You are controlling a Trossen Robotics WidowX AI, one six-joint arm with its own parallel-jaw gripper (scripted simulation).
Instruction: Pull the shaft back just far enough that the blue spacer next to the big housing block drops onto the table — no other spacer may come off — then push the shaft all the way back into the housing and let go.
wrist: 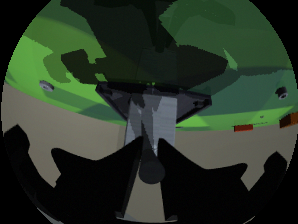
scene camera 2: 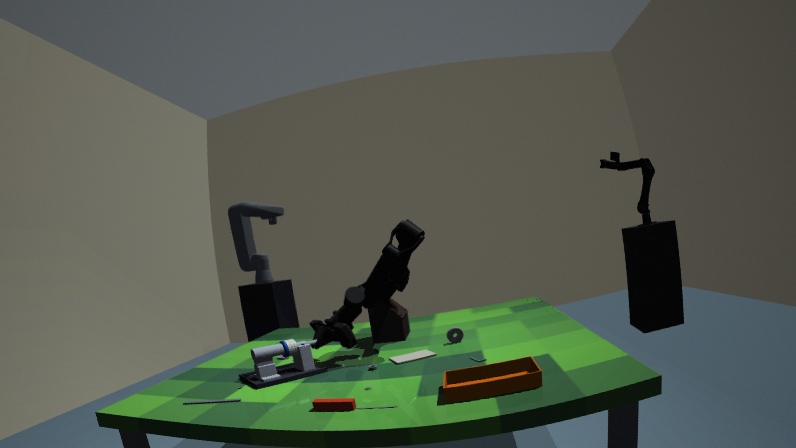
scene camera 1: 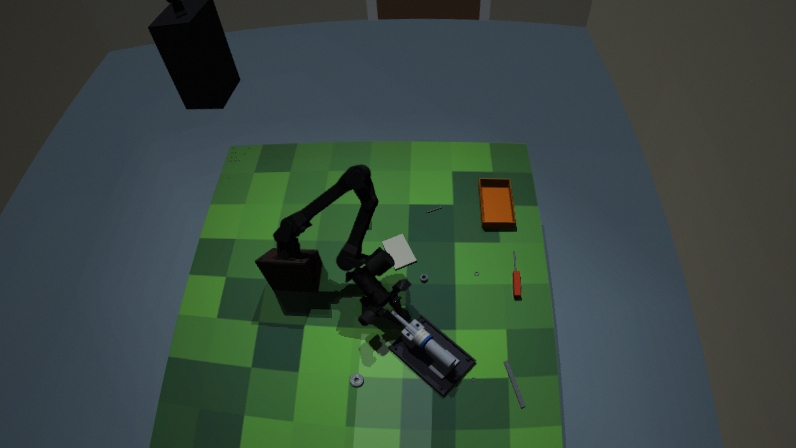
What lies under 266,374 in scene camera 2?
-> A support block.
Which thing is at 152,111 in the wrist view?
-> A support block.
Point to a shaft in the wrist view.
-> At 151,171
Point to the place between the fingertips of my gripper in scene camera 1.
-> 402,323
